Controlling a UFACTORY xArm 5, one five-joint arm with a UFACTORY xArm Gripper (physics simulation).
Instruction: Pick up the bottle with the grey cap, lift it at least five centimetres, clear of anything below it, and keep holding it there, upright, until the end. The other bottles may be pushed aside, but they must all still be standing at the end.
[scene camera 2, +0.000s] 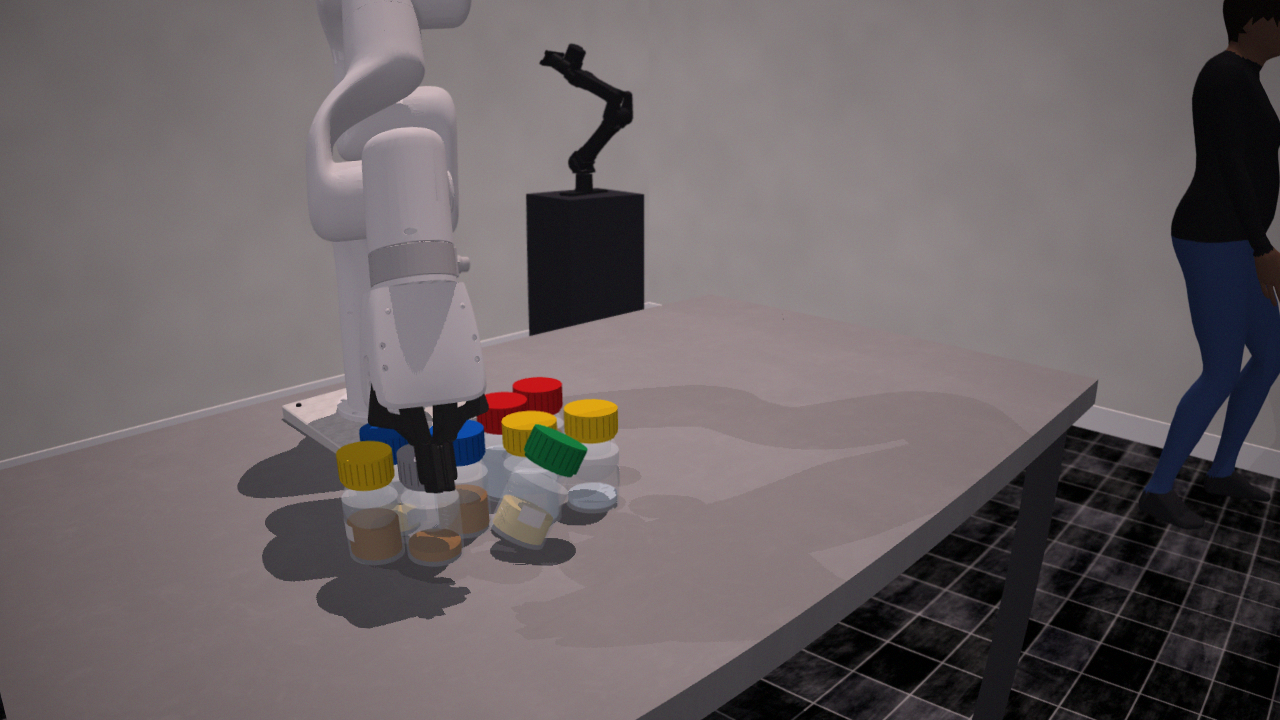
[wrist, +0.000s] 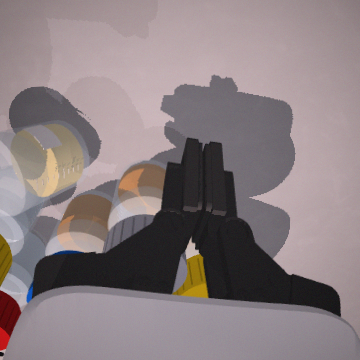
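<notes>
There's a yellow-capped bottle and a green-capped bottle here, and I can see my gripper too. In the wrist view, you'd get my gripper as well.
</notes>
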